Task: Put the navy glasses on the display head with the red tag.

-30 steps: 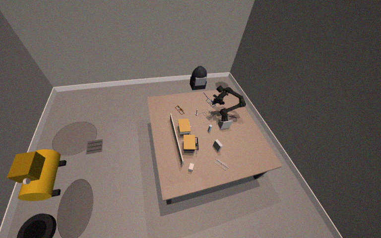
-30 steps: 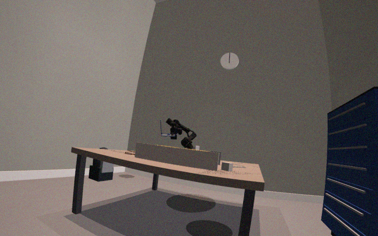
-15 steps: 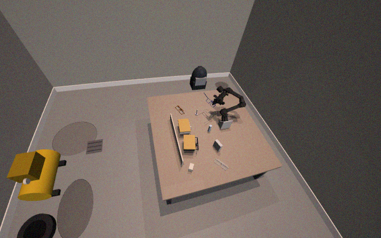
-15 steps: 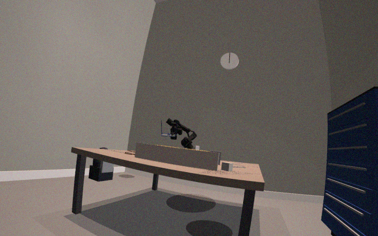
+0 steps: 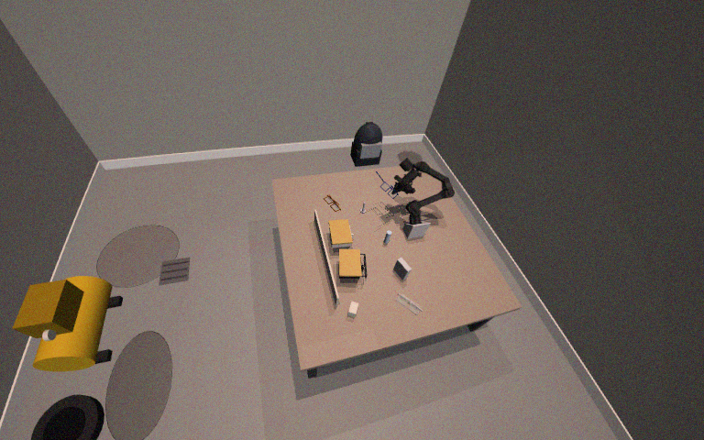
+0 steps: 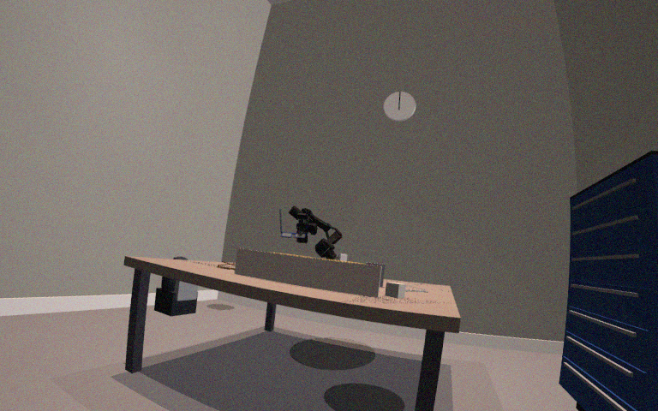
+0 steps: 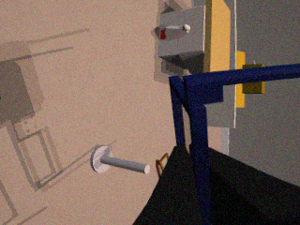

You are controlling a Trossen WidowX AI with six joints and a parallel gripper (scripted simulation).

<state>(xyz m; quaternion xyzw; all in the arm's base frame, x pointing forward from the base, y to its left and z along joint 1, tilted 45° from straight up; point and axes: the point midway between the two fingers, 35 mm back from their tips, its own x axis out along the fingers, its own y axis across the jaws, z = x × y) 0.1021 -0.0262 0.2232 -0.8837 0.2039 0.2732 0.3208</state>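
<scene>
The small blue cylinder is 7 cm ahead of my gripper tip, 21 cm to the left of it and 16 cm below it. From my gripper tip the other things lie so: grey box: 5 cm ahead, 45 cm to the left, 15 cm below; long grey board: 48 cm ahead, 27 cm to the left, 16 cm below; upright peg: 15 cm ahead, 6 cm to the right, 19 cm below.
</scene>
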